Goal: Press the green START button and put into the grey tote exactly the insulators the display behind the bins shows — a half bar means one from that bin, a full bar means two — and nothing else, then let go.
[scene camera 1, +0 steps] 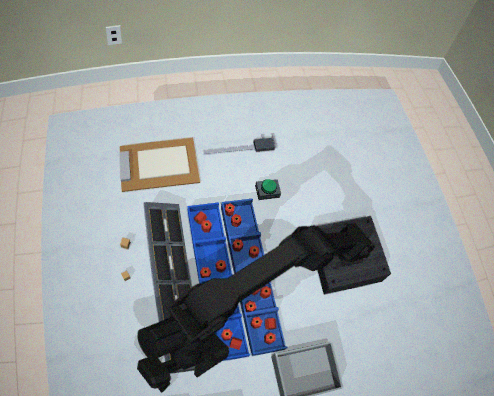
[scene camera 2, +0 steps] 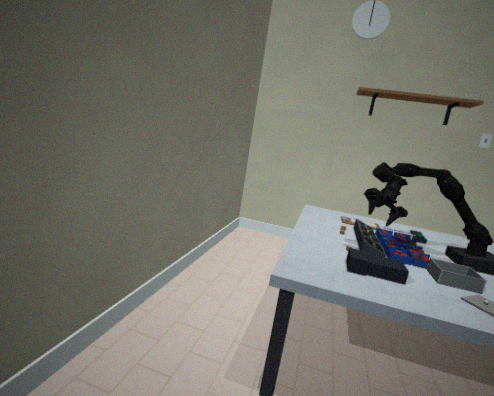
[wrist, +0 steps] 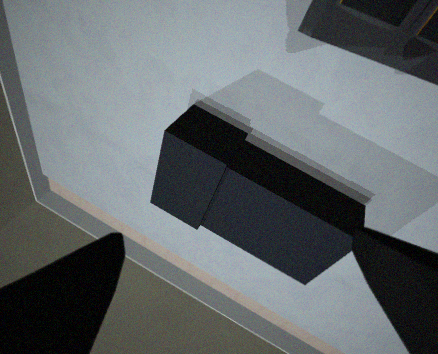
Scene:
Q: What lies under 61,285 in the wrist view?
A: The gripper.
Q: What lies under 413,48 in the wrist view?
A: A dark display panel.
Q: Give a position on a grey tote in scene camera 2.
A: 454,275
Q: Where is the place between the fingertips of the gripper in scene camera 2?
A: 378,220

